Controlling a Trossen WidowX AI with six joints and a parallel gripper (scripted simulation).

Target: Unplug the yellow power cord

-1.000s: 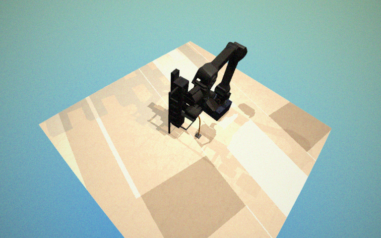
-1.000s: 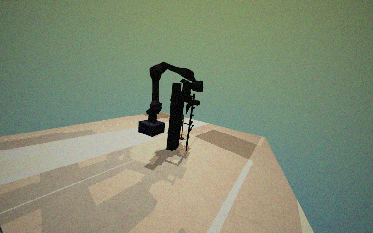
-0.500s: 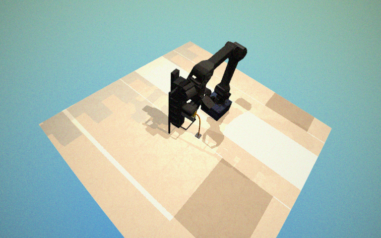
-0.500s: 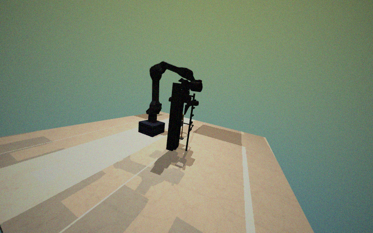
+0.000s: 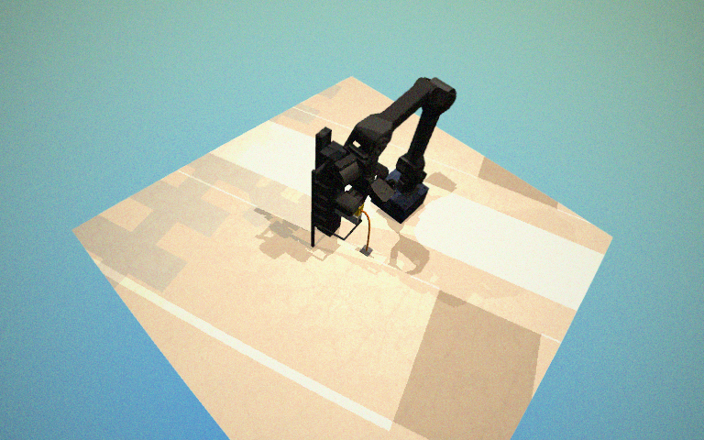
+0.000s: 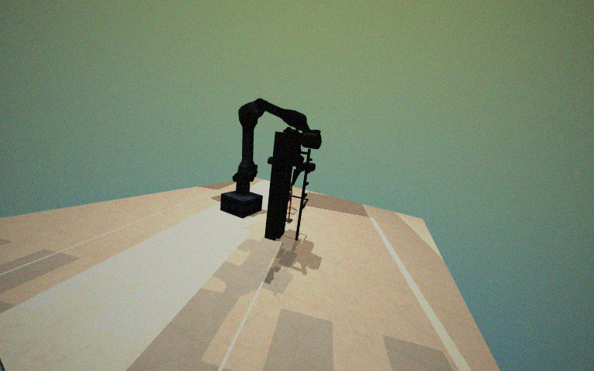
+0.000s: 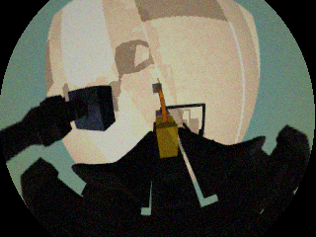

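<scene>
My gripper tip is now 10 mm short of the yellow plug and 30 mm to the left of it.
</scene>
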